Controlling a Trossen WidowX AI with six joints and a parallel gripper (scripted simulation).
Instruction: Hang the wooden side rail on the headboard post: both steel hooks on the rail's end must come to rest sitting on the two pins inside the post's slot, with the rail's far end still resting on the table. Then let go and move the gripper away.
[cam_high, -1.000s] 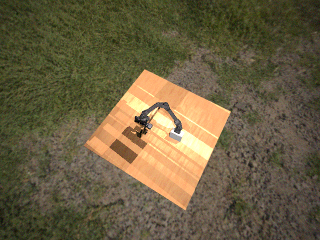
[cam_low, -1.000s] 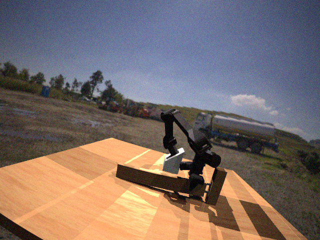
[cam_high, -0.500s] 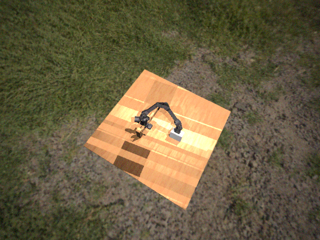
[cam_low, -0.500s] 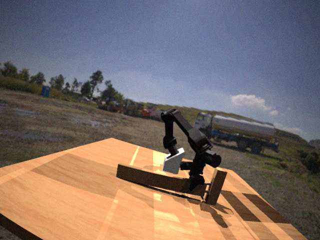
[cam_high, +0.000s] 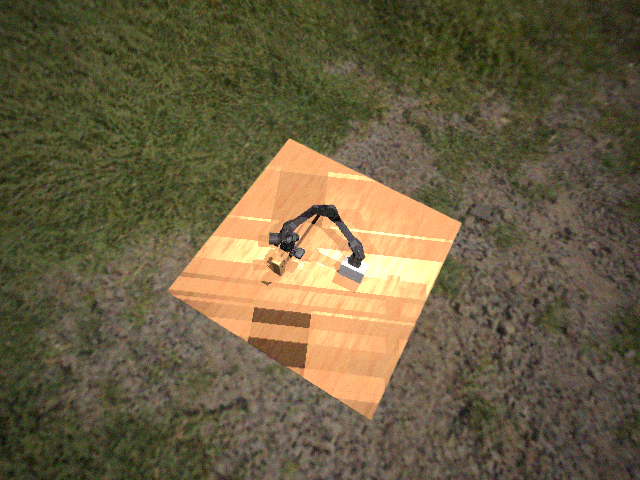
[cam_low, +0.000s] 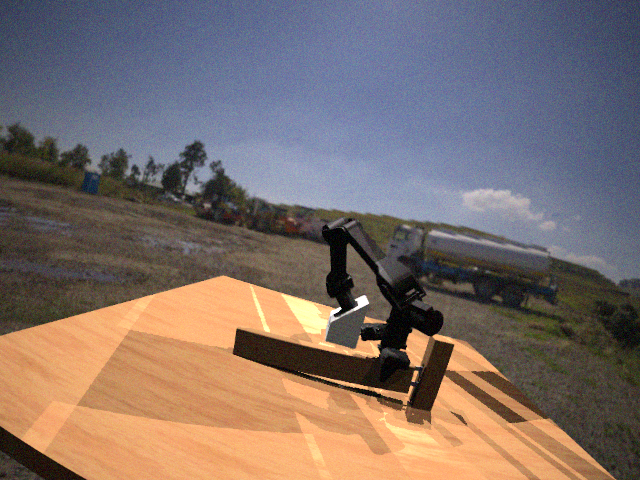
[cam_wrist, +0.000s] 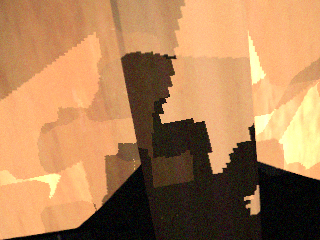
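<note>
The headboard post lies 110 mm to the left of my gripper tip and 40 mm above it.
</note>
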